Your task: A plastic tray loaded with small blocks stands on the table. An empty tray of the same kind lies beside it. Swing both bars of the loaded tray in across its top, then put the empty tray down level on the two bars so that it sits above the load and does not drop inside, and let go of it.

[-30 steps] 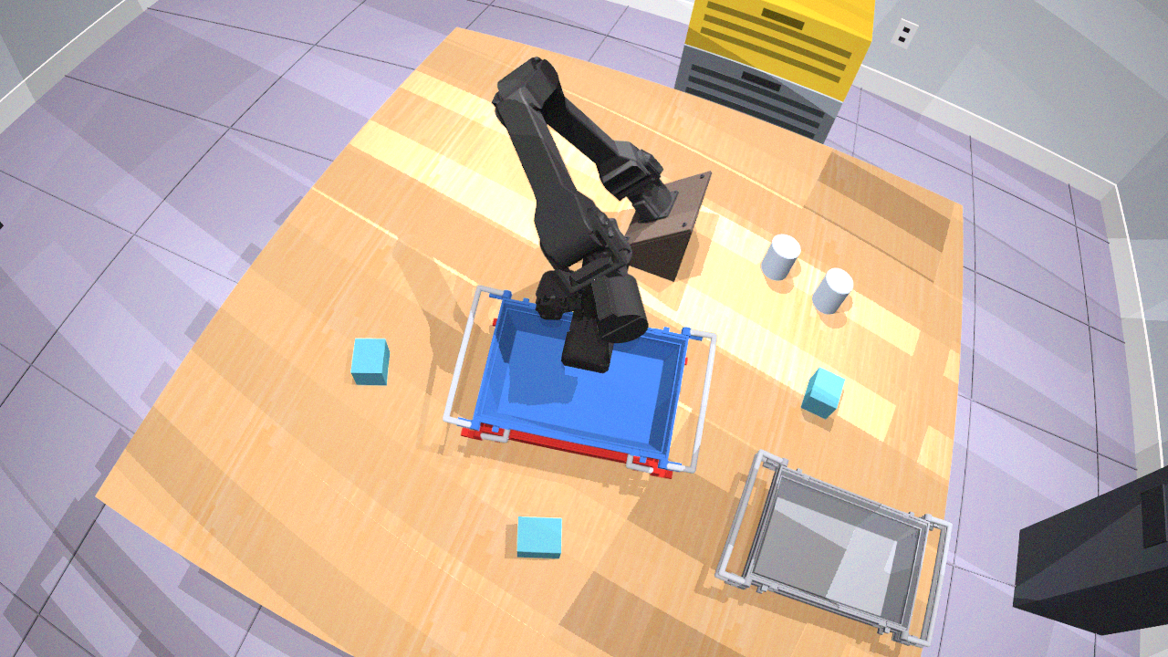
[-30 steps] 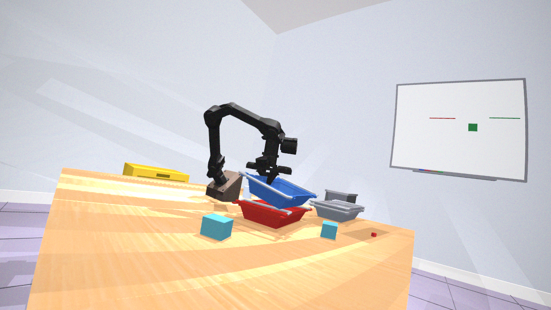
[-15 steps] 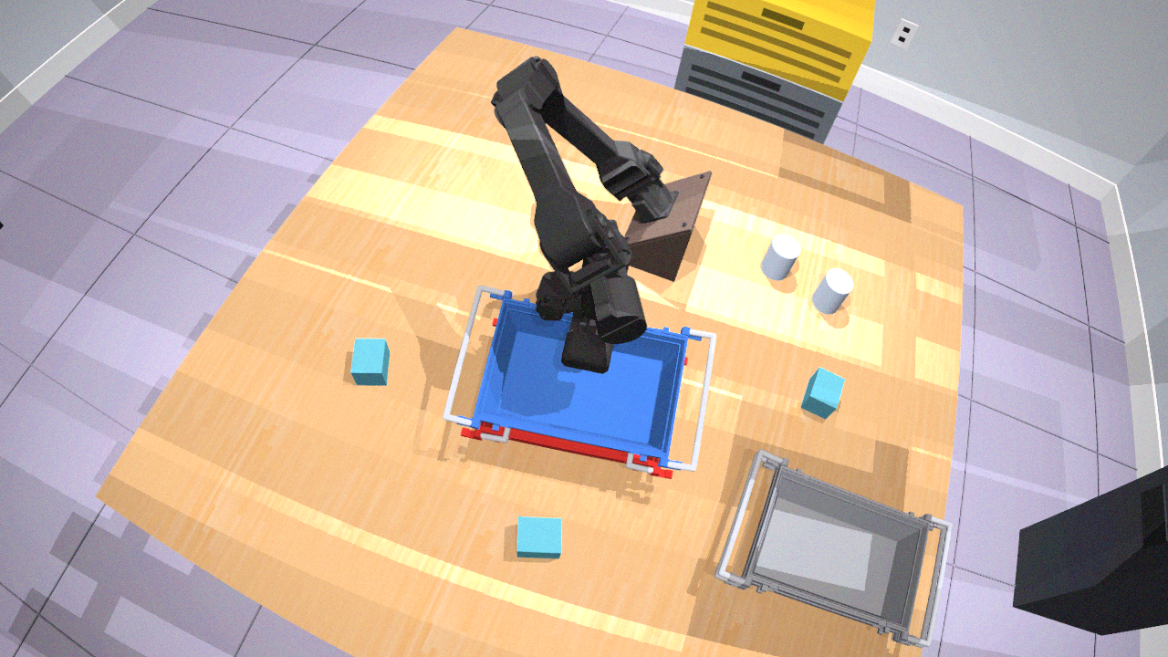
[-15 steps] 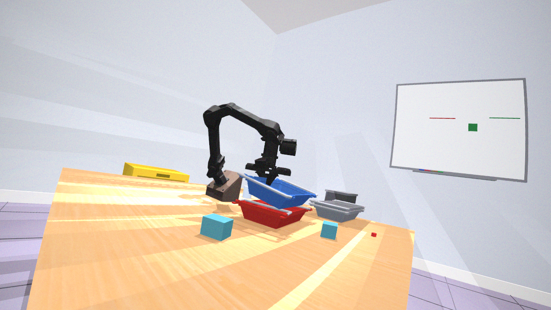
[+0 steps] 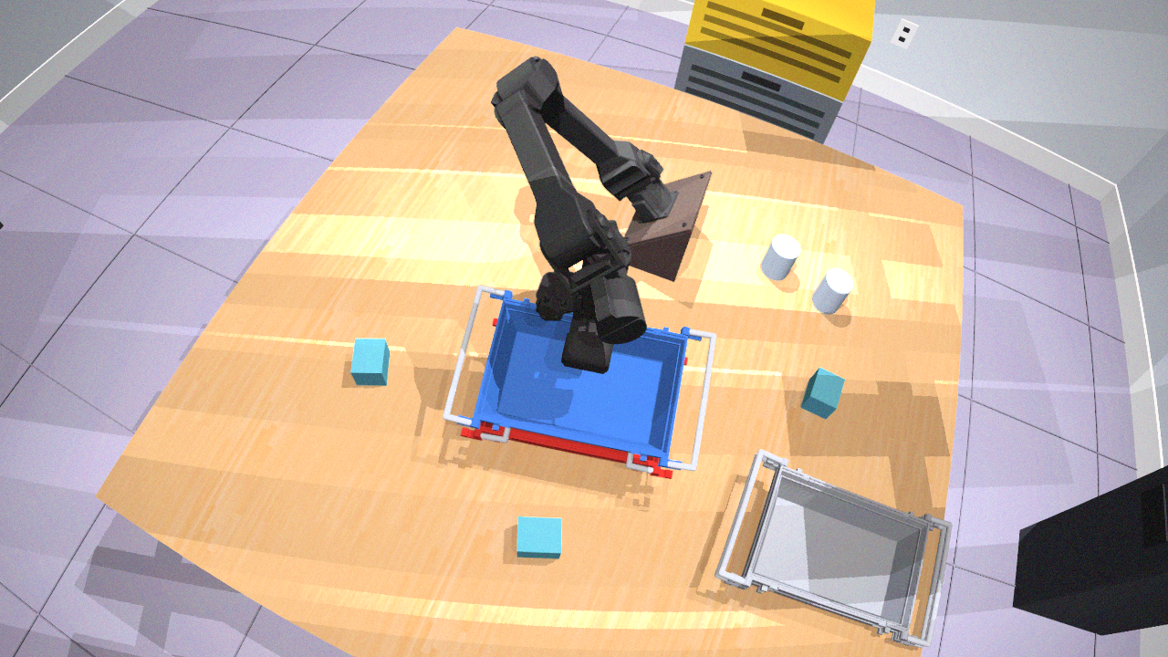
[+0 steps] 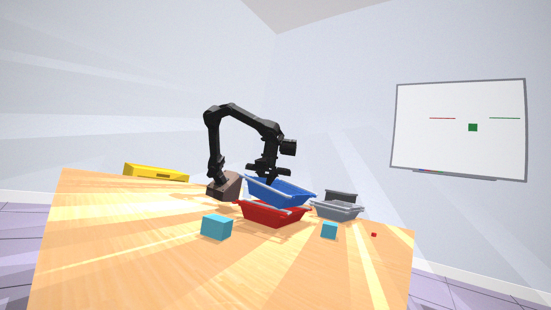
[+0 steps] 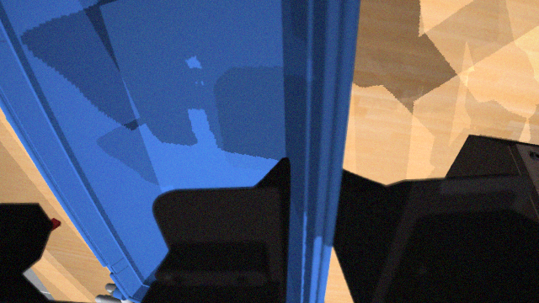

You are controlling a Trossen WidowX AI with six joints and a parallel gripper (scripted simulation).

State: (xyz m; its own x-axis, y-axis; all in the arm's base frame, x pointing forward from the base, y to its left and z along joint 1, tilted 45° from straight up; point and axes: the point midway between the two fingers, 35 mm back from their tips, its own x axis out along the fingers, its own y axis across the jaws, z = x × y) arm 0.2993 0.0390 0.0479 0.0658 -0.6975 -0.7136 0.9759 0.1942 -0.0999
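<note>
The blue tray is 8 cm ahead of my gripper tip, 2 cm to the left of it and 2 cm above it.
</note>
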